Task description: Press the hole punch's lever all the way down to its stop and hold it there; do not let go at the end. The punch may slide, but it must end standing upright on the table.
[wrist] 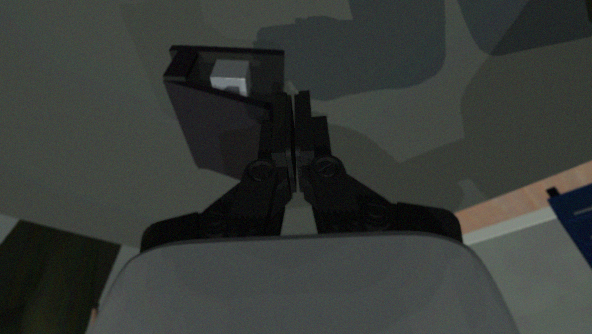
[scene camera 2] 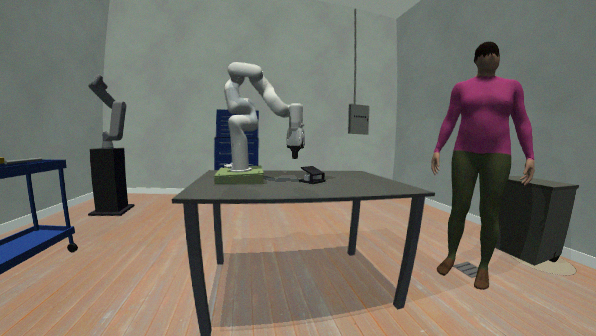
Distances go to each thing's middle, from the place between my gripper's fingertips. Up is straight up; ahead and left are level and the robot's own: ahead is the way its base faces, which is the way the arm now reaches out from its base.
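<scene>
My gripper's sitting 70 mm above the lever [wrist: 222,128] and 110 mm short of it. As for the black hole punch [wrist: 259,73], that's 90 mm below my hand and 110 mm ahead of it.
</scene>
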